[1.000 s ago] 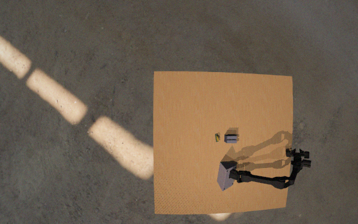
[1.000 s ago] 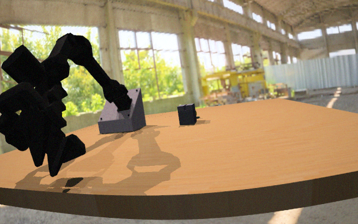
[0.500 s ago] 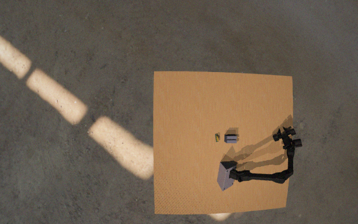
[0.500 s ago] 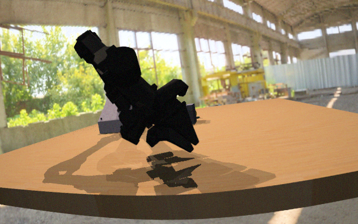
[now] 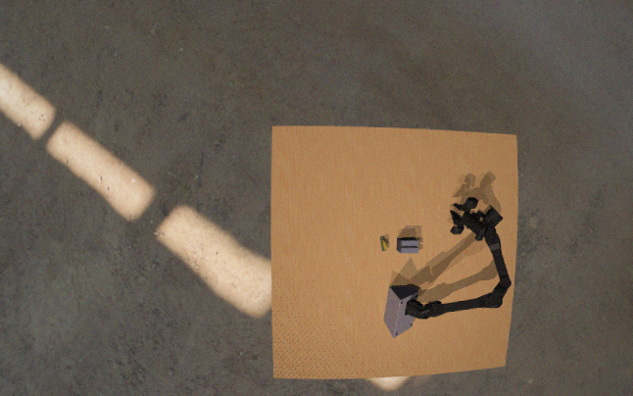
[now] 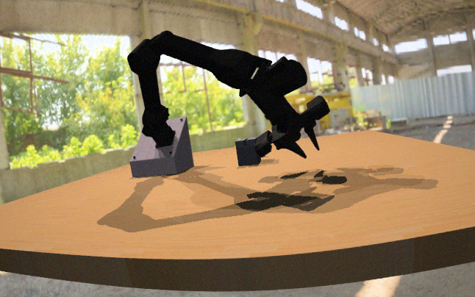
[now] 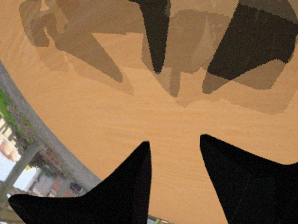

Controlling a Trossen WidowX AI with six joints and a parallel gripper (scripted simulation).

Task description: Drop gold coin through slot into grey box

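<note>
Now: gripper tip 320 mm to the right of the gold coin, 200 mm past it and 10 mm above it.
</note>
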